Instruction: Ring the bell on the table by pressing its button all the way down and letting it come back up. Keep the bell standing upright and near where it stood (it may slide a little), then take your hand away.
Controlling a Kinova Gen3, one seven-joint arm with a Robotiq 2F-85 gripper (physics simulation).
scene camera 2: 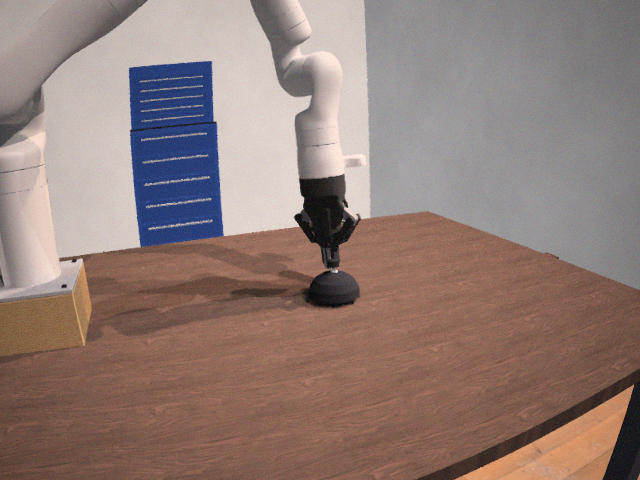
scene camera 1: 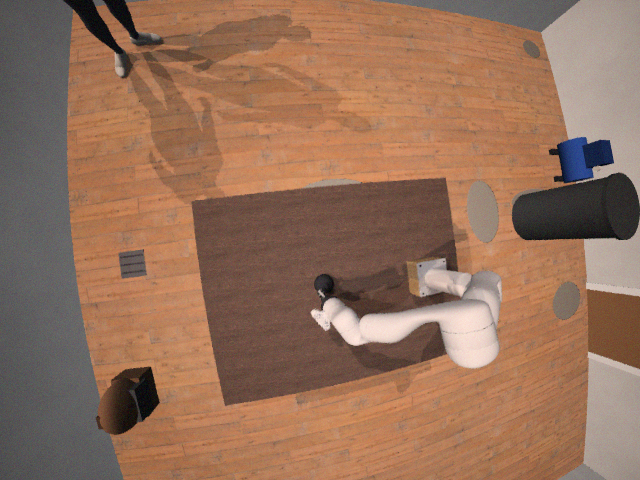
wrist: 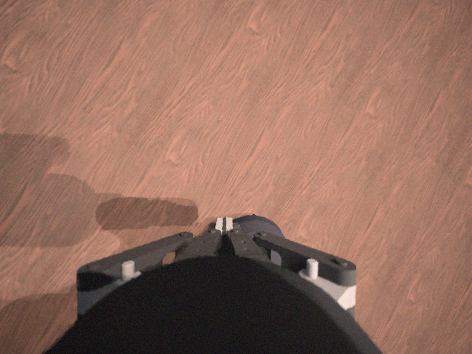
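Pixels of known places: gripper, fingertip midpoint: (scene camera 1: 322,296) (wrist: 224,227); arm's base at its link origin: (scene camera 2: 34,277) (scene camera 1: 433,278).
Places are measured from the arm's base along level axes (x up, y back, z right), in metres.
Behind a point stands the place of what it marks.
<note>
The black dome bell (scene camera 1: 324,283) {x -0.044, y -0.486, z 0.075 m} (scene camera 2: 333,289) {x -0.061, y -0.468, z 0.098 m} (wrist: 261,226) {x -0.062, y -0.518, z 0.055 m} stands upright on the brown table (scene camera 1: 248,232) {x -0.090, y -0.763, z 0.340 m} (scene camera 2: 232,387) {x -0.090, y -0.259, z 0.263 m} (wrist: 250,100) {x -0.090, y -0.637, z -0.016 m}. In scene camera 2 a short stretch of the pale stem shows above the dome, with the dark button (scene camera 2: 333,262) {x -0.026, y -0.480, z 0.074 m} on top of it. My gripper (scene camera 2: 330,256) {x -0.054, y -0.502, z 0.021 m} (wrist: 224,227) {x -0.054, y -0.502, z 0.021 m} is shut and empty and points straight down. Its fingertips are right at the button in scene camera 2 and partly overlap it; whether they touch it I cannot tell for sure. In the wrist view the fingers and the gripper body hide the button and part of the dome.
The arm's base stands on a yellow-sided block (scene camera 1: 413,279) {x -0.045, y -0.076, z 0.005 m} (scene camera 2: 43,322) {x -0.045, y -0.018, z 0.083 m} on the table. A dark cylinder (scene camera 1: 563,211), a blue object (scene camera 1: 574,159), a brown and black object (scene camera 1: 119,405) and a person's legs (scene camera 1: 98,31) are around the table.
</note>
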